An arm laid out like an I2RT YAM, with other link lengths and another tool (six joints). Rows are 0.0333 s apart.
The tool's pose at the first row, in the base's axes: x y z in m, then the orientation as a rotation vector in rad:
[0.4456, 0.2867, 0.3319, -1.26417, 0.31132, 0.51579]
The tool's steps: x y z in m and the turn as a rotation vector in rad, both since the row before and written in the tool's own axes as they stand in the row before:
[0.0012, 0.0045, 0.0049, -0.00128, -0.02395, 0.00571]
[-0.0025, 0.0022, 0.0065, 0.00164, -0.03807, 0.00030]
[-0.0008, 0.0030, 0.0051, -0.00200, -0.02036, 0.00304]
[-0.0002, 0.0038, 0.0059, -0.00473, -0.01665, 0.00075]
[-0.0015, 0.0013, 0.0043, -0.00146, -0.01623, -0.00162]
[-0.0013, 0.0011, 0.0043, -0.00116, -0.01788, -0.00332]
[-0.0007, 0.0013, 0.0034, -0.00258, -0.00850, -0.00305]
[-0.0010, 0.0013, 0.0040, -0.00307, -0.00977, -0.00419]
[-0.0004, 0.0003, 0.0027, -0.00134, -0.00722, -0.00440]
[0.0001, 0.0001, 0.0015, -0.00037, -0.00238, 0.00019]
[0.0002, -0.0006, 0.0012, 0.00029, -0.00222, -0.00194]
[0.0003, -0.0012, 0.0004, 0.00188, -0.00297, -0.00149]
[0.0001, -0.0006, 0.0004, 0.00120, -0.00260, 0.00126]
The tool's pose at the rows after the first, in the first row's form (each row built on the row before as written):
[0.4440, 0.2926, 0.3290, -1.25779, 0.29461, 0.53571]
[0.4402, 0.2987, 0.3303, -1.24462, 0.26325, 0.55896]
[0.4374, 0.3039, 0.3298, -1.24002, 0.24757, 0.57435]
[0.4344, 0.3102, 0.3287, -1.23929, 0.23283, 0.58598]
[0.4318, 0.3140, 0.3297, -1.23560, 0.21781, 0.59469]
[0.4295, 0.3178, 0.3308, -1.23111, 0.20042, 0.60285]
[0.4276, 0.3210, 0.3312, -1.23096, 0.19066, 0.60577]
[0.4254, 0.3246, 0.3319, -1.23088, 0.17898, 0.60854]
[0.4244, 0.3270, 0.3328, -1.22994, 0.16980, 0.60930]
[0.4241, 0.3284, 0.3332, -1.22952, 0.16782, 0.61096]
[0.4243, 0.3295, 0.3340, -1.22856, 0.16483, 0.61058]
[0.4251, 0.3297, 0.3350, -1.22581, 0.16196, 0.61081]
[0.4254, 0.3300, 0.3356, -1.22379, 0.16091, 0.61330]

